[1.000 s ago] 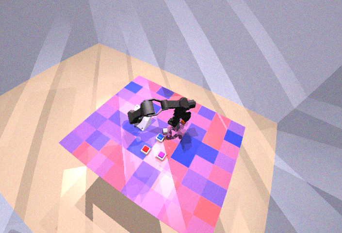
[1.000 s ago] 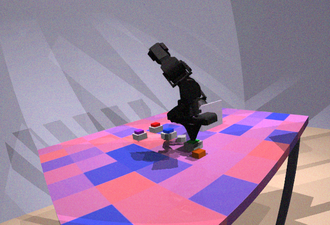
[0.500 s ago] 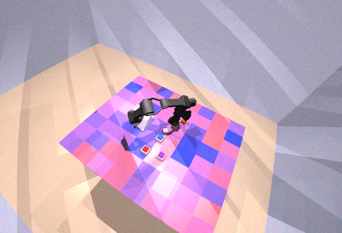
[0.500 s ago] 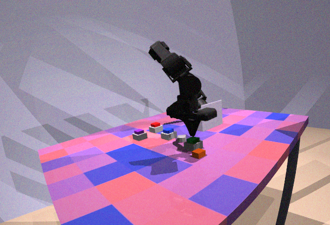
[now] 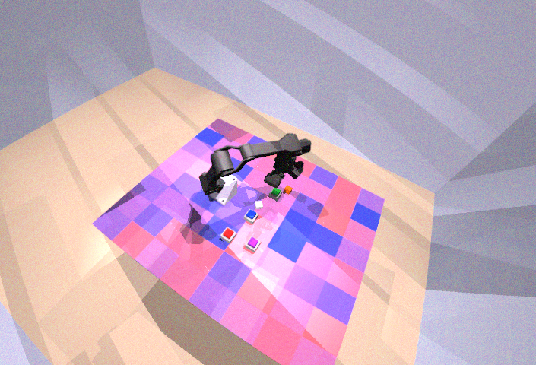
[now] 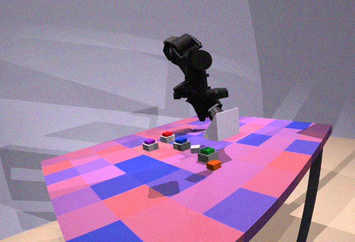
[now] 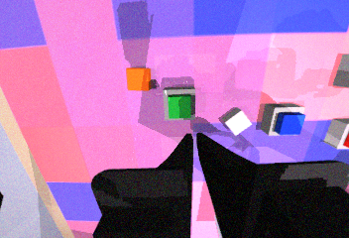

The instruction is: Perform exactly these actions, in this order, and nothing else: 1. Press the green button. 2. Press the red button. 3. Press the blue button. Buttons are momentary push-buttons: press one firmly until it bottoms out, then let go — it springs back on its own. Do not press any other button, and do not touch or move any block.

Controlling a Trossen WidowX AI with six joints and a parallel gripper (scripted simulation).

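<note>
My gripper tip is 290 mm to the left of the red button, 100 mm above it and 20 mm past it. Also, from my gripper tip: green button: 100 mm below, 10 mm to the left; then orange block: 120 mm below, 80 mm to the left, 30 mm ahead; then white block: 120 mm below, 90 mm to the right, 20 mm behind.
</note>
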